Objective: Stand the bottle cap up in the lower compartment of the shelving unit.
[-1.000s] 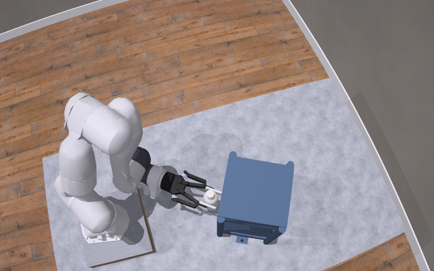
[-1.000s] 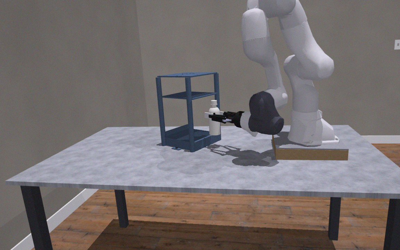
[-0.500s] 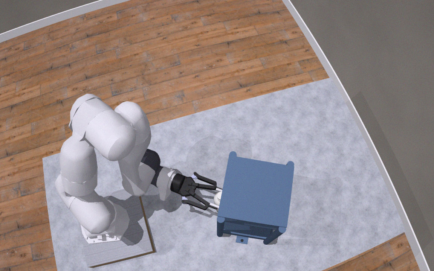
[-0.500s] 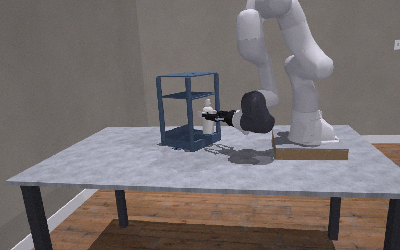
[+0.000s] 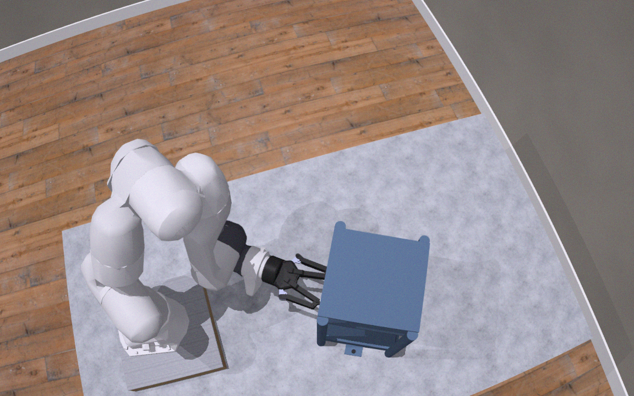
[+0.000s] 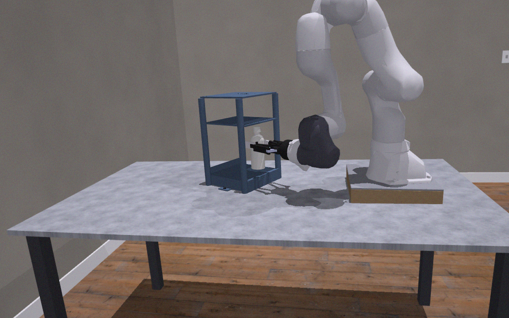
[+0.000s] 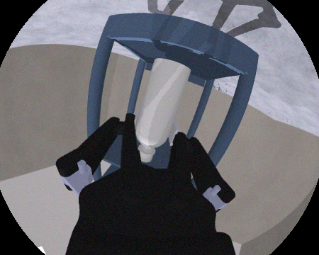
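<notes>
The blue shelving unit is 70 mm ahead of my hand, 40 mm to the right of it and 20 mm above it. Also, from my hand: white bottle 10 mm above.
</notes>
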